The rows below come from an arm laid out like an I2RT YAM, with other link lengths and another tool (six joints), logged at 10 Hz.
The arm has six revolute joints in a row. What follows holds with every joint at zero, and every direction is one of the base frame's. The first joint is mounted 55.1 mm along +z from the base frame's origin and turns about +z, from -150 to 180 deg. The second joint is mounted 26.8 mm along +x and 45.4 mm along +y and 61 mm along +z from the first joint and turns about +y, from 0 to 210 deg. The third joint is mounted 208.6 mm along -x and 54.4 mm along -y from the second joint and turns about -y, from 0 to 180 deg. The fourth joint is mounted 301.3 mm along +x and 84.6 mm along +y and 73.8 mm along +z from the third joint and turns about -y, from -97 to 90 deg. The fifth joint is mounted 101.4 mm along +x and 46.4 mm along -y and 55.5 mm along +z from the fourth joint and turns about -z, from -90 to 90 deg. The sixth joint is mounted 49.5 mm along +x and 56.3 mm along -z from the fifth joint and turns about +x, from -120 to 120 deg. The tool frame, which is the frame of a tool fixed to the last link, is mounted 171 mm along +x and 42 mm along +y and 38 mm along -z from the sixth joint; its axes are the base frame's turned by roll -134.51, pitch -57.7 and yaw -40.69 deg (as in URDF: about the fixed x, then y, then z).
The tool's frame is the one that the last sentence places.
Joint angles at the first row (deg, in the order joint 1, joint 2, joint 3, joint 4, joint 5, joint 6):
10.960, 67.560, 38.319, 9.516, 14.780, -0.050
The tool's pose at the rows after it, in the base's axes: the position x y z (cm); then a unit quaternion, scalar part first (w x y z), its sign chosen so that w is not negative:
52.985 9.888 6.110 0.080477 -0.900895 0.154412 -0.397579
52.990 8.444 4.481 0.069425 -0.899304 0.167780 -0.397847
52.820 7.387 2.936 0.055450 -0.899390 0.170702 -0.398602
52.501 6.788 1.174 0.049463 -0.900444 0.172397 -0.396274
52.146 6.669 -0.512 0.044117 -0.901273 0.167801 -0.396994
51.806 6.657 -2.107 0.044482 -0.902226 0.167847 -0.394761
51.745 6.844 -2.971 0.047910 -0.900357 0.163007 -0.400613
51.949 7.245 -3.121 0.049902 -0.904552 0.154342 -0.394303
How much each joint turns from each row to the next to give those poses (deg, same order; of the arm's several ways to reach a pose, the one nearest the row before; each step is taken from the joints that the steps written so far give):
-1.402, 2.136, -1.504, 3.107, 1.004, -0.117
-1.135, 1.478, -1.851, 3.084, 0.899, -0.187
-0.752, 1.422, -1.847, 3.214, 0.627, -1.182
-0.550, 1.802, -1.849, 3.318, 0.028, -0.485
-0.002, 2.282, -1.835, 4.229, 0.044, -0.843
-0.011, 2.524, -1.211, 3.453, -0.088, 0.088
0.012, 2.421, -0.948, 4.228, -0.519, -0.276
0.000, 0.688, 1.130, -1.094, -1.028, -0.404

